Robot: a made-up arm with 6 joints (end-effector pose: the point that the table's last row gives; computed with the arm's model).
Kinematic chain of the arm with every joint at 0, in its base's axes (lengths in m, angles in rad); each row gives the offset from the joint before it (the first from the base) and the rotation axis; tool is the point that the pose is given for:
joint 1: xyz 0 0 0.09 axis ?
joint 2: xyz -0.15 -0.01 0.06 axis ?
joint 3: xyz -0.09 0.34 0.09 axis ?
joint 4: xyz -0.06 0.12 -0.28 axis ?
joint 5: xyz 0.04 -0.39 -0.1 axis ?
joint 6: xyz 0.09 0 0.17 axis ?
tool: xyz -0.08 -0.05 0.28
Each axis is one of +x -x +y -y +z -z.
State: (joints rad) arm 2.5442 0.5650 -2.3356 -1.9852 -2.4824 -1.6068
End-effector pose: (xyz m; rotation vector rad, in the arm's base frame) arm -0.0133 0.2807 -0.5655 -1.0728 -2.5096 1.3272
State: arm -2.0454 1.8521 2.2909 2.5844 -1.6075 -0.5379
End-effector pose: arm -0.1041 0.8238 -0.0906 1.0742 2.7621 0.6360
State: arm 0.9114 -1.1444 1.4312 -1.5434 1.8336 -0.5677
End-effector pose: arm -0.1153 0.7114 0.1371 -0.8982 -0.1663 -1.3037
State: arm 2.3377 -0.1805 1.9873 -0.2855 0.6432 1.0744
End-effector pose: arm 0.0023 0.3328 0.0334 0.2499 -0.9787 1.4153
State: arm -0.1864 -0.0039 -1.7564 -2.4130 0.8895 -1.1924
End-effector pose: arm -0.1491 -0.0697 0.4995 0.0415 2.0544 -1.3663
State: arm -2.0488 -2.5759 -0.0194 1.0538 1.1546 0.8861
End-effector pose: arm 0.5068 0.4045 0.3228 -0.8480 0.2585 -0.8032
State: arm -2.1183 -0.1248 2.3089 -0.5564 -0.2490 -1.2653
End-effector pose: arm 0.3538 0.8061 0.4153 -1.0547 0.0135 -2.2774
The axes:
joint 1: -y
joint 2: -y
joint 3: +x
joint 4: +y
joint 5: -x
joint 6: +y

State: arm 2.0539 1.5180 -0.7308 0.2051 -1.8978 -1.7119
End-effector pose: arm 0.2978 -0.1708 0.0753 -0.9010 0.9310 -0.8415
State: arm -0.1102 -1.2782 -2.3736 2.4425 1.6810 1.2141
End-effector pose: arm 0.1222 -0.0354 0.7087 0.6931 -0.1864 0.6037
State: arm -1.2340 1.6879 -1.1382 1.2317 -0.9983 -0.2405
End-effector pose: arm -0.3138 -0.1592 0.7434 -0.0059 -0.0324 -1.0691
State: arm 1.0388 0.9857 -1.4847 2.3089 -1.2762 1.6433
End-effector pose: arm -0.4045 -0.2438 -0.6882 2.1932 0.2340 0.4819
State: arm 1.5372 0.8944 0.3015 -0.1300 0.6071 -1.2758
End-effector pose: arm 0.3020 0.1963 -0.1205 0.2918 2.4328 0.2793
